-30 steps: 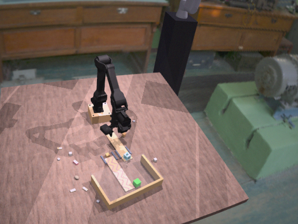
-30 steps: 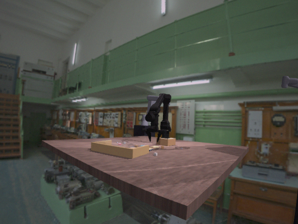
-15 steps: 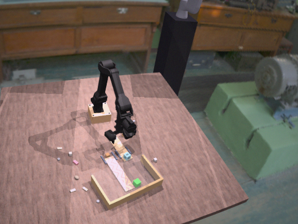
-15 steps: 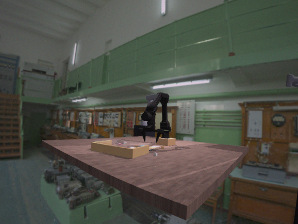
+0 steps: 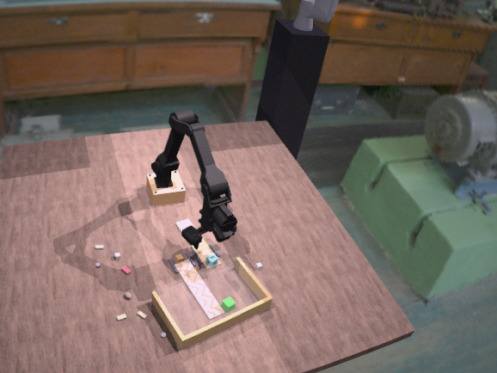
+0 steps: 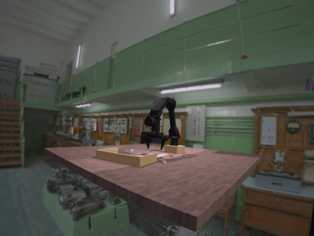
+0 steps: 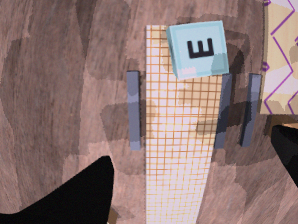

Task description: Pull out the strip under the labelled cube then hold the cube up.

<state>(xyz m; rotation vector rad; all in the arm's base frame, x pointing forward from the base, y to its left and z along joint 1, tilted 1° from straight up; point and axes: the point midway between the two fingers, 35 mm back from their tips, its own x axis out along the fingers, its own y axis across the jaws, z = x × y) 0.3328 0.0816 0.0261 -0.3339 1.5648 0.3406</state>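
Now: gripper tip 5 cm short of the labelled cube, 4 cm above it and 1 cm to the right of it. Round my gripper tip: tan grid-patterned strip: 5 cm below, 5 cm behind, 1 cm to the right.
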